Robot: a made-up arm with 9 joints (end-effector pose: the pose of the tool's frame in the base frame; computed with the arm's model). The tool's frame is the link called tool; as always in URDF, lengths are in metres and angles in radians.
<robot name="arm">
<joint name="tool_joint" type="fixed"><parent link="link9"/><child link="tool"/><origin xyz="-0.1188 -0.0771 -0.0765" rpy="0 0 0"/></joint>
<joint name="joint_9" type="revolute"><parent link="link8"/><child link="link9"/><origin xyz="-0.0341 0.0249 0.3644" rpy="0 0 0"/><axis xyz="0 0 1"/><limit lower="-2.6" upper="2.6"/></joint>
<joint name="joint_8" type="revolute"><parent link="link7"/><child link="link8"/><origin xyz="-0.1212 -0.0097 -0.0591" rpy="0 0 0"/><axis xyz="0 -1 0"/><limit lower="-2.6" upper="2.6"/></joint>
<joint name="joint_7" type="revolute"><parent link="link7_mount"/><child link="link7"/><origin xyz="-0.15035 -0.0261 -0.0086" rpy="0 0 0"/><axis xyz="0 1 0"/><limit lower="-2.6" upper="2.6"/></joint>
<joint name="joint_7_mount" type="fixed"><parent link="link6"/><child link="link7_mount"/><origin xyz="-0.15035 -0.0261 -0.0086" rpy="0 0 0"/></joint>
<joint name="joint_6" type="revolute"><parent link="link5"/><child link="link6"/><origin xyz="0.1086 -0.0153 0.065" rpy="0 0 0"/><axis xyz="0 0 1"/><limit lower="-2.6" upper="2.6"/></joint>
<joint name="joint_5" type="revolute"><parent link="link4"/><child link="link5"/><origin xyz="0.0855 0.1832 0.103" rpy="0 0 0"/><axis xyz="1 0 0"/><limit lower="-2.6" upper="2.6"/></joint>
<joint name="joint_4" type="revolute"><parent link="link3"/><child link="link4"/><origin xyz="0.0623 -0.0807 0.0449" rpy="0 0 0"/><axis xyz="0 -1 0"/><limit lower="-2.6" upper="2.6"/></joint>
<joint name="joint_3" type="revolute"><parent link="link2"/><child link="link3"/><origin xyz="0.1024 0.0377 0.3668" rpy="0 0 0"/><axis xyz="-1 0 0"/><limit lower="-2.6" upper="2.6"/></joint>
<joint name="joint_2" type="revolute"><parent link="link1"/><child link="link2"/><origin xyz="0.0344 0.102 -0.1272" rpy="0 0 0"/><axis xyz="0 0 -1"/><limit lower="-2.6" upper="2.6"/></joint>
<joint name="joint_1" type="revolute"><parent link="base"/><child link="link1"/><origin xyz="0 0 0.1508" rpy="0 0 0"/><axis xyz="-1 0 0"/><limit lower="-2.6" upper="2.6"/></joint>
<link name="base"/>
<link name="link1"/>
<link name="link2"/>
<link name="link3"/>
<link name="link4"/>
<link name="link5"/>
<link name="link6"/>
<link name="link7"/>
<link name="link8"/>
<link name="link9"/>
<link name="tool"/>
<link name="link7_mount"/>
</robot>
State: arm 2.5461 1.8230 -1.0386 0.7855 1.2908 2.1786 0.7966 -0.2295 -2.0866
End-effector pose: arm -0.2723 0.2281 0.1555 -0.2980 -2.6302 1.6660
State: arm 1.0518 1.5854 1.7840 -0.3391 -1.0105 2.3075 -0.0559 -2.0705 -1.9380
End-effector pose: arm 0.2508 0.0666 0.5705 0.8521 -2.4470 -1.0363
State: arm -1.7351 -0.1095 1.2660 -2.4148 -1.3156 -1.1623 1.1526 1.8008 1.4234
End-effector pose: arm 0.1302 0.1060 0.8164 -0.4009 0.8365 2.4756
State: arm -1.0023 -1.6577 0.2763 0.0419 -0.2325 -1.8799 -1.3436 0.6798 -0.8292
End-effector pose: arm -0.3771 0.4405 0.5552 1.2286 -2.0373 -1.9135
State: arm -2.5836 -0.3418 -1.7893 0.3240 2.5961 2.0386 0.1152 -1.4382 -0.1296
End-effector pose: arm 0.5430 -0.3664 0.0006 -1.0989 0.2142 1.5014
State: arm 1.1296 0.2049 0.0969 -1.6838 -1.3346 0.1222 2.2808 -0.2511 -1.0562
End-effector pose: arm 0.2959 0.1282 -0.0202 0.8007 -0.7165 0.2631
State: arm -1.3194 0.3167 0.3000 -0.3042 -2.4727 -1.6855 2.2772 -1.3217 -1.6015
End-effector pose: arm 0.4377 -0.3183 0.0414 0.4889 -2.5465 1.2958
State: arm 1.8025 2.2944 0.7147 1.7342 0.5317 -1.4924 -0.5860 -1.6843 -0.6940
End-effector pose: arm 0.3680 0.2172 -0.0255 0.0557 -2.3549 -0.9039
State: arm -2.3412 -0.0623 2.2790 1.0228 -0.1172 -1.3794 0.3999 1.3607 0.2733
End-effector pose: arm 0.0768 0.5238 0.1685 -0.2510 -1.5959 -1.5079
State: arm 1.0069 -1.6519 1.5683 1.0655 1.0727 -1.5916 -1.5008 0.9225 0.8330
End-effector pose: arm -0.2025 -0.2789 -0.0398 0.2807 -2.3787 1.6039
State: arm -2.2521 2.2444 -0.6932 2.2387 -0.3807 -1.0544 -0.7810 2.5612 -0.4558
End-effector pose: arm -0.2178 -0.3176 -0.1838 -1.8645 -0.8169 1.8232
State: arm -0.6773 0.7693 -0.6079 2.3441 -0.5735 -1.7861 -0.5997 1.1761 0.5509
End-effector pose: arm 0.4252 -0.5752 0.8621 0.9023 -0.4798 1.9263
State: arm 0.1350 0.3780 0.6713 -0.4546 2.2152 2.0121 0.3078 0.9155 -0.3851
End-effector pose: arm 0.4135 -0.2193 -0.3393 1.1622 -1.6599 0.5266
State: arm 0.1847 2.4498 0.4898 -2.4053 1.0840 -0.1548 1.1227 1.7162 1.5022
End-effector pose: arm -0.5003 -0.0545 0.6638 1.5696 -0.4413 -2.2842
